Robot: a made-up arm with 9 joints. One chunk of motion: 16 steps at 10 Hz.
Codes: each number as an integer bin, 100 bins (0 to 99) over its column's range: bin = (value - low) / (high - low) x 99, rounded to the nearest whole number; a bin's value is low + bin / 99 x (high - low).
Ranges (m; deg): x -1.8..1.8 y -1.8..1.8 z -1.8..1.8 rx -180..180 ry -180..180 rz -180..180
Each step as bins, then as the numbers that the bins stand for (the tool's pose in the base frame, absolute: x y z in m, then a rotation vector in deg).
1 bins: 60 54 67 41 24 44
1 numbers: 0.3818 0.1636 0.6364 -30.91 -92.73 -20.00
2 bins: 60 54 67 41 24 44
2 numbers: 0.3818 0.1636 0.6364 -30.91 -92.73 -20.00
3 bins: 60 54 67 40 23 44
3 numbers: 0.3818 0.1636 0.6364 -34.55 -96.36 -20.00
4 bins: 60 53 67 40 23 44
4 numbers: 0.3818 0.1273 0.6364 -34.55 -96.36 -20.00
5 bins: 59 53 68 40 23 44
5 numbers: 0.3455 0.1273 0.6727 -34.55 -96.36 -20.00
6 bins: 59 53 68 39 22 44
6 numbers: 0.3455 0.1273 0.6727 -38.18 -100.00 -20.00
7 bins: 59 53 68 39 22 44
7 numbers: 0.3455 0.1273 0.6727 -38.18 -100.00 -20.00
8 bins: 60 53 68 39 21 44
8 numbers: 0.3818 0.1273 0.6727 -38.18 -103.64 -20.00
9 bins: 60 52 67 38 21 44
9 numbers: 0.3818 0.0909 0.6364 -41.82 -103.64 -20.00
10 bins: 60 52 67 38 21 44
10 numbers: 0.3818 0.0909 0.6364 -41.82 -103.64 -20.00
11 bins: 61 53 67 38 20 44
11 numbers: 0.4182 0.1273 0.6364 -41.82 -107.27 -20.00
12 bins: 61 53 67 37 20 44
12 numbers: 0.4182 0.1273 0.6364 -45.45 -107.27 -20.00
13 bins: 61 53 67 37 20 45
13 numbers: 0.4182 0.1273 0.6364 -45.45 -107.27 -16.36
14 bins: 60 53 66 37 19 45
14 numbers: 0.3818 0.1273 0.6000 -45.45 -110.91 -16.36
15 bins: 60 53 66 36 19 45
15 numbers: 0.3818 0.1273 0.6000 -49.09 -110.91 -16.36
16 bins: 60 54 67 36 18 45
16 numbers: 0.3818 0.1636 0.6364 -49.09 -114.55 -16.36
